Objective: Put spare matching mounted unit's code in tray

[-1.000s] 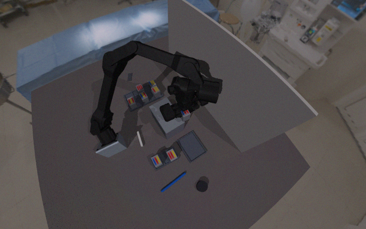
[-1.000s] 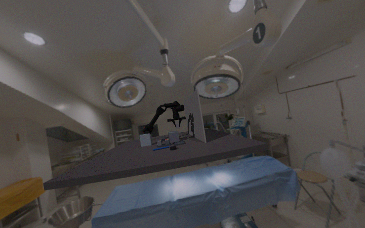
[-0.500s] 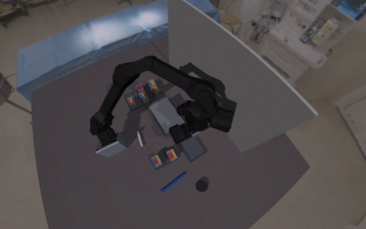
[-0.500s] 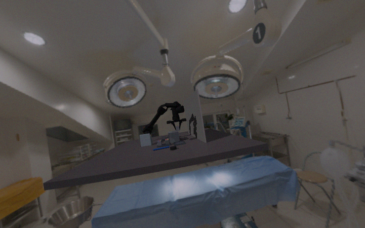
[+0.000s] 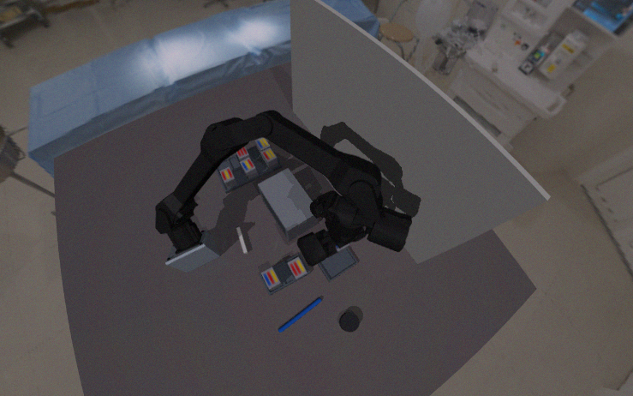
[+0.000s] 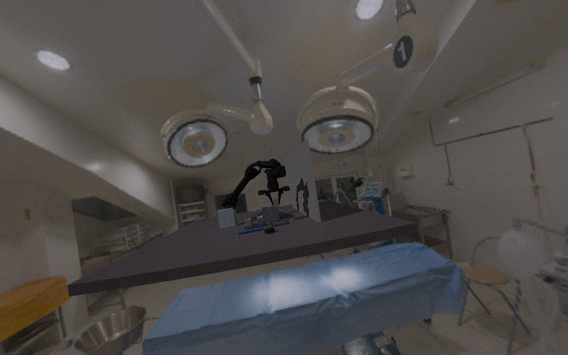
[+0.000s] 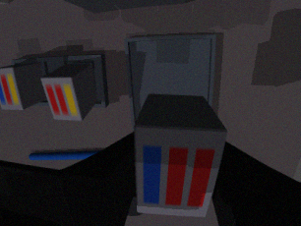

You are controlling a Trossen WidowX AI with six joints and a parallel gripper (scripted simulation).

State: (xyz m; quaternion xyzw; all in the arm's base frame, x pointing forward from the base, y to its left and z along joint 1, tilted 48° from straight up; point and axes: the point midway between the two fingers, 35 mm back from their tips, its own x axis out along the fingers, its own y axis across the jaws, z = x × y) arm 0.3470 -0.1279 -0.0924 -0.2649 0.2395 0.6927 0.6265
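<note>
The flat grey tray is 11 cm below my gripper tip. Also, from my gripper tip: mounted unit: 6 cm behind, 18 cm to the left, 6 cm below; then spare block: 2 cm above; then blue pen: 15 cm behind, 12 cm to the right, 11 cm below.
</note>
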